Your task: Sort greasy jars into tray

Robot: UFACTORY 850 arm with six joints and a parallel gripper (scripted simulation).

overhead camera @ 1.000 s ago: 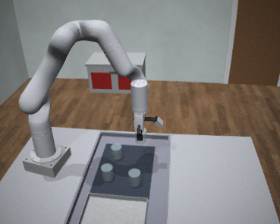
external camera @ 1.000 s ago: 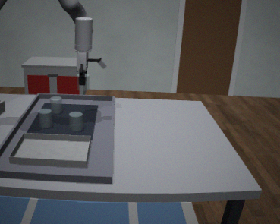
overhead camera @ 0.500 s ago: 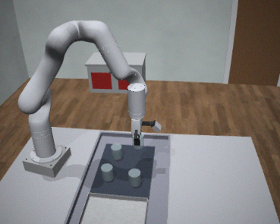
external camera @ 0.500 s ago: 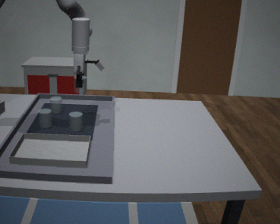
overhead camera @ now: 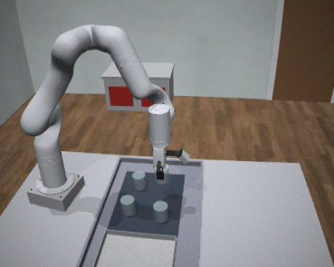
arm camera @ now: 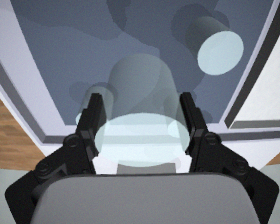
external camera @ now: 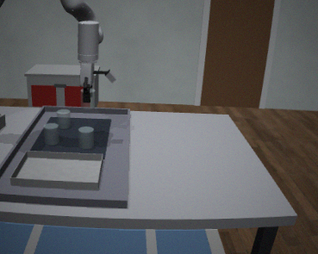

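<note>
The white tray is 32 cm to the right of my hand, 17 cm below it and 10 cm behind it. From my hand the other things lie so: dark drying mat 18 cm below, 6 cm behind.
</note>
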